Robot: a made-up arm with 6 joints. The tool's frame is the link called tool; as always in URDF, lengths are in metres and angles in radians. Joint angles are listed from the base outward. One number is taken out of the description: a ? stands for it. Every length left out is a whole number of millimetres.
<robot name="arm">
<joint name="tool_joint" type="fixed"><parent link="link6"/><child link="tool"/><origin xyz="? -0.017 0" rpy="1.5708 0 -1.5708"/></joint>
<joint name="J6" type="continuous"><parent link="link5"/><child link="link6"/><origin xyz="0.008 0.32 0" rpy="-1.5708 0 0"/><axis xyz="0 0 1"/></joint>
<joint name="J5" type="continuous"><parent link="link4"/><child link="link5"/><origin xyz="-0.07 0.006 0" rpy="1.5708 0 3.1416"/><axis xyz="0 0 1"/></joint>
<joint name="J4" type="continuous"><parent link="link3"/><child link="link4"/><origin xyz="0.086 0.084 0" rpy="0 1.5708 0"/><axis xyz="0 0 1"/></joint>
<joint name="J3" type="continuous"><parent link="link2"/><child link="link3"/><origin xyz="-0.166 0.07 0" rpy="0 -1.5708 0"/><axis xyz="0 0 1"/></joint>
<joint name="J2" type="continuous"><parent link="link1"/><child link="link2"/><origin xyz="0.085 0.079 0" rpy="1.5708 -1.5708 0"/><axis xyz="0 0 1"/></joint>
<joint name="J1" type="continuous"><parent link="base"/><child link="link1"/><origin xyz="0 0 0.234" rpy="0 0 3.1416"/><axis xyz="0 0 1"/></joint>
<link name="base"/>
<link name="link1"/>
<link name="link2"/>
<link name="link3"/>
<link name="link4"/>
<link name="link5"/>
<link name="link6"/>
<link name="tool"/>
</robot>
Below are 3 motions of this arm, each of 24 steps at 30 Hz.
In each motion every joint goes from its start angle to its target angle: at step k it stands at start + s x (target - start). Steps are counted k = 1, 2, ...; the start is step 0. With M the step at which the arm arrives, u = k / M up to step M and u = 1 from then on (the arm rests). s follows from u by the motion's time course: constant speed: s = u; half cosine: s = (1 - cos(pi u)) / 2; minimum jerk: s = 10 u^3 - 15 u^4 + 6 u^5.
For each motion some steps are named. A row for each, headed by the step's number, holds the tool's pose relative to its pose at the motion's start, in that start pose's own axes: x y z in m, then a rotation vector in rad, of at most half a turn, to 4 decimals.
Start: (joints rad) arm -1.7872 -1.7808 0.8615 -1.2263 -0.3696 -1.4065
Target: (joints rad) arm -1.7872 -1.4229 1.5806 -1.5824 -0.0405 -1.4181
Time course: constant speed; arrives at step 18
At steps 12, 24:
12: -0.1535 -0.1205 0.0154 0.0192 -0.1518 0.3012
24: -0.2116 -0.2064 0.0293 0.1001 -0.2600 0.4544

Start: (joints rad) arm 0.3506 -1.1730 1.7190 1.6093 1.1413 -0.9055
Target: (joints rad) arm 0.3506 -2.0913 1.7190 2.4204 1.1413 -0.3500
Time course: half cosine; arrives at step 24
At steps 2, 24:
2: -0.0007 0.0009 -0.0016 -0.0069 0.0302 -0.0046
24: -0.2158 -0.0228 -0.0746 -0.6356 1.6789 -0.1390

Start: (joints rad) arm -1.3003 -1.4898 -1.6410 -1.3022 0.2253 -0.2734
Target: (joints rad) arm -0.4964 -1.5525 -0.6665 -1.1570 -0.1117 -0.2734
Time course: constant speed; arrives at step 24
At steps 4, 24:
4: -0.0061 -0.0252 -0.0813 -0.2001 -0.1142 0.0443
24: 0.2348 -0.3020 -0.2970 -1.1484 -0.6983 -0.2279

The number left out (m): -0.069
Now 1 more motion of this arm.
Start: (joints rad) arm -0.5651 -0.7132 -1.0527 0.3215 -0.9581 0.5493
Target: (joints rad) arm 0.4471 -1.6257 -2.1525 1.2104 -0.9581 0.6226
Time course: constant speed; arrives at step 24
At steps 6, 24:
6: 0.0140 -0.0207 -0.1143 -0.3534 -0.2862 -0.0281
24: 0.3223 -0.4050 -0.2344 -1.2143 -0.3752 -0.9177

